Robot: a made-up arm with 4 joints. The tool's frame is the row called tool.
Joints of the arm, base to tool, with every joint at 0 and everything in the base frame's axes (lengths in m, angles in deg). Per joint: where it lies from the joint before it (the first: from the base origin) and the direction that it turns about. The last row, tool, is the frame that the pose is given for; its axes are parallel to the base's.
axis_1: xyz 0 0 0.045 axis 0 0 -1
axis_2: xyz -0.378 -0.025 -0.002 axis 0 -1 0
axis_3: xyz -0.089 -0.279 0.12 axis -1 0 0
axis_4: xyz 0.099 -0.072 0.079 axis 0 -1 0
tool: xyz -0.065 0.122 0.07
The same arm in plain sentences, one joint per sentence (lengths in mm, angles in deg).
The arm has four revolute joints in a row. What follows holds with every joint at zero, and every direction is one of the base frame's. Joint 1 is mounted 45 mm along +z from the base frame's origin and turns about -z. Joint 2 is mounted 378 mm along -x and 25 mm along -y and 2 mm along -z from joint 1 and turns about -y. Joint 3 is mounted 89 mm along -x and 279 mm along -y and 120 mm along +z from joint 2 and turns about -x. Joint 4 is mounted 99 mm along +x and 72 mm along -y and 79 mm along +z from joint 3 and turns about -y. The tool frame, which is the frame that the pose is given for, is mounted 65 mm along -x and 122 mm along +y and 70 mm along +z from joint 4; its axes are parallel to the base frame's.
